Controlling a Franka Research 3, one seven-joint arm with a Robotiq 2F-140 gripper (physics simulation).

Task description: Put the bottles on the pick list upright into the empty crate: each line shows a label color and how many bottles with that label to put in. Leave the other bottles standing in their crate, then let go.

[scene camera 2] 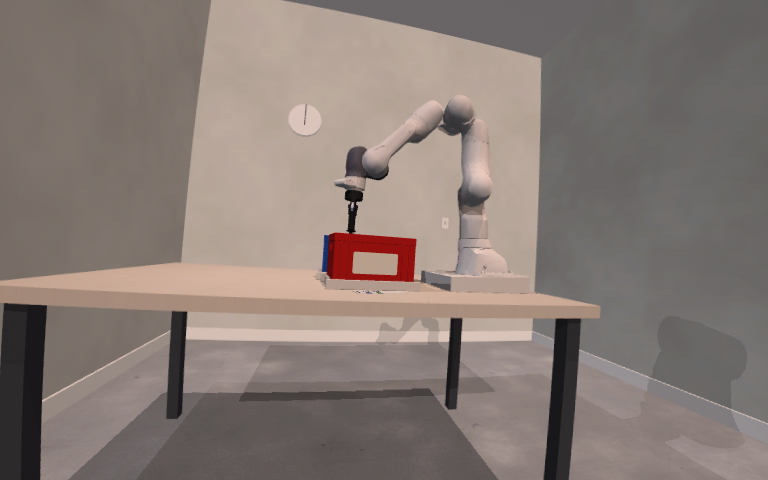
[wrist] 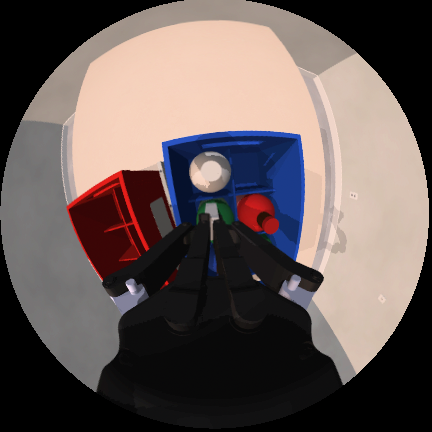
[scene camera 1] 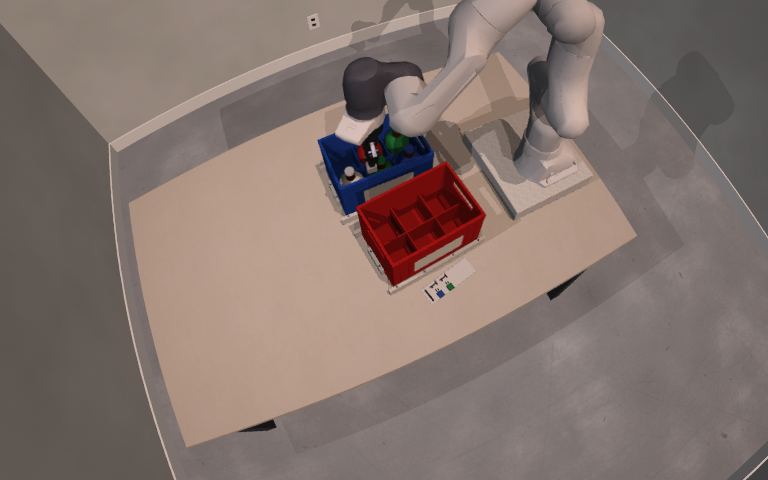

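Observation:
The blue crate (scene camera 1: 353,199) (scene camera 2: 325,253) (wrist: 290,182) holds a white bottle (scene camera 1: 350,176) (wrist: 201,176), a red bottle (scene camera 1: 362,152) (wrist: 254,209), a front green bottle (scene camera 1: 381,163) (wrist: 224,210), a back green bottle (scene camera 1: 395,142) and a blue bottle (scene camera 1: 408,151). The red crate (scene camera 1: 404,271) (scene camera 2: 339,261) (wrist: 142,195) shows empty compartments. My gripper (scene camera 1: 371,164) (scene camera 2: 351,230) (wrist: 210,211) is shut with nothing between its fingers, pointing down at the blue crate, over or against the front green bottle, whose cap it hides in the wrist view. Contact is unclear.
The pick list (scene camera 1: 463,271) lies before the red crate, with a blue and a green square; its counts are too small to read. The crates stand close together on the table (scene camera 1: 243,294) (scene camera 2: 226,277) (wrist: 185,85). The robot's base plate (scene camera 1: 498,175) (scene camera 2: 481,283) is to their right.

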